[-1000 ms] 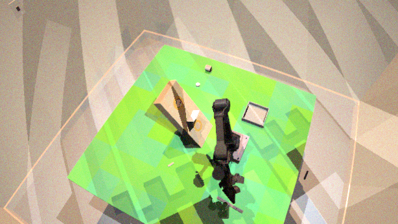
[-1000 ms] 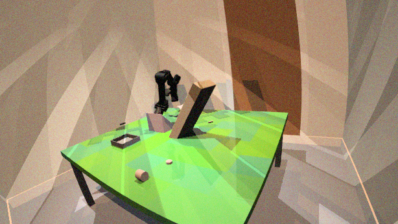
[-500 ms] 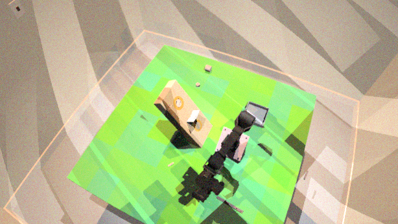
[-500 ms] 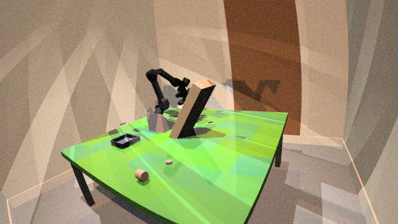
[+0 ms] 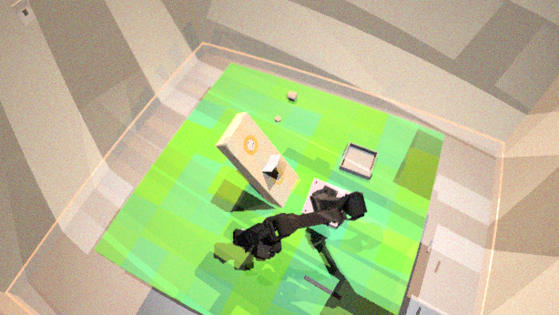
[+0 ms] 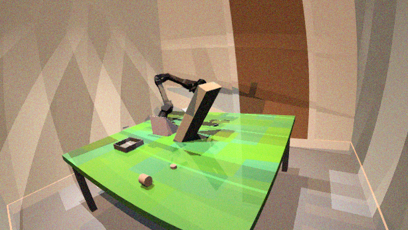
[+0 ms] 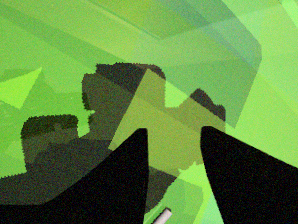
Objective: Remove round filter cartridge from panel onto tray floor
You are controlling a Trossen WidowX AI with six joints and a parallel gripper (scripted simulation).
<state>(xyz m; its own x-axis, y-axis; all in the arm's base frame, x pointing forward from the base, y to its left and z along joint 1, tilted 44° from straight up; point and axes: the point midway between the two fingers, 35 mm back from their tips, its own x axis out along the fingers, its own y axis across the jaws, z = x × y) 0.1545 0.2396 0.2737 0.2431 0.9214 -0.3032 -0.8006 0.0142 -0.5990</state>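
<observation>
Right now my gripper tip is 35 cm to the left of the round filter cartridge, 20 cm short of it and 14 cm below it. Round my gripper tip: dark-rimmed tray 66 cm to the right, 21 cm behind, 11 cm below; then tan service panel 36 cm to the right, 16 cm ahead, 6 cm above; then short stick 11 cm below, 11 cm ahead, 9 cm to the right.
</observation>
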